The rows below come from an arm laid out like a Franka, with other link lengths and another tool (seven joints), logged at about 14 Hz.
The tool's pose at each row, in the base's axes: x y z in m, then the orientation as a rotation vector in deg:
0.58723, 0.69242, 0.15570, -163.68, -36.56, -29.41
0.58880, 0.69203, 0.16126, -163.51, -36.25, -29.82
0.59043, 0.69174, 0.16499, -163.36, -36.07, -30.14
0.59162, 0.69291, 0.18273, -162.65, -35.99, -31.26
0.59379, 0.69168, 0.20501, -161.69, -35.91, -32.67
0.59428, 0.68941, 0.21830, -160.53, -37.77, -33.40
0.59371, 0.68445, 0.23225, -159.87, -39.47, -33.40
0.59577, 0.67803, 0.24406, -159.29, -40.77, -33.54
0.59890, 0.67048, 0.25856, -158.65, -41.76, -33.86
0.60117, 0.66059, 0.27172, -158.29, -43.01, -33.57
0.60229, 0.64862, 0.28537, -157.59, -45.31, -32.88
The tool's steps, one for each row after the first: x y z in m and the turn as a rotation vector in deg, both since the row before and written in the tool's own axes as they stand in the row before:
0.00322, 0.00054, -0.00478, 0.06, 0.33, 0.18
0.00266, 0.00063, -0.00303, 0.06, 0.26, 0.10
0.00810, -0.00217, -0.01572, 0.32, 0.91, -0.03
0.01006, -0.00012, -0.02004, 0.45, 1.17, -0.06
0.00501, 0.00086, -0.01250, 0.71, 0.61, -1.31
0.00349, 0.00262, -0.01416, 0.49, 0.02, -1.15
0.00409, 0.00533, -0.01182, 0.38, 0.12, -0.90
0.00558, 0.00654, -0.01425, 0.39, 0.29, -0.71
0.00331, 0.00822, -0.01406, 0.32, -0.21, -0.82
0.00154, 0.00929, -0.01556, 0.65, -0.47, -1.51

